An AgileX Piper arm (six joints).
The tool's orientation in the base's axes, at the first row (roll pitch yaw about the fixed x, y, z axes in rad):
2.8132, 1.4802, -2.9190
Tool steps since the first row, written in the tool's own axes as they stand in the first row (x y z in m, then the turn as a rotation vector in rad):
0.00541, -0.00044, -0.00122, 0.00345, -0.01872, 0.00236
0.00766, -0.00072, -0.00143, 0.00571, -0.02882, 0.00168
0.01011, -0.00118, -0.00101, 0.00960, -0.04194, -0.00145
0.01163, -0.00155, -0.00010, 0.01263, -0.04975, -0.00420
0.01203, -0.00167, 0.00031, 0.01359, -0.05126, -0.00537
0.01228, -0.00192, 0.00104, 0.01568, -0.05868, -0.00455
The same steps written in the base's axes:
-0.00128, -0.00112, -0.00530, 0.01147, -0.01479, -0.00418
-0.00151, -0.00151, -0.00753, 0.01597, -0.02380, -0.00667
-0.00113, -0.00174, -0.01002, 0.01983, -0.03670, -0.01066
-0.00030, -0.00161, -0.01162, 0.02130, -0.04485, -0.01367
0.00007, -0.00150, -0.01206, 0.02102, -0.04677, -0.01457
0.00080, -0.00134, -0.01237, 0.02540, -0.05270, -0.01694

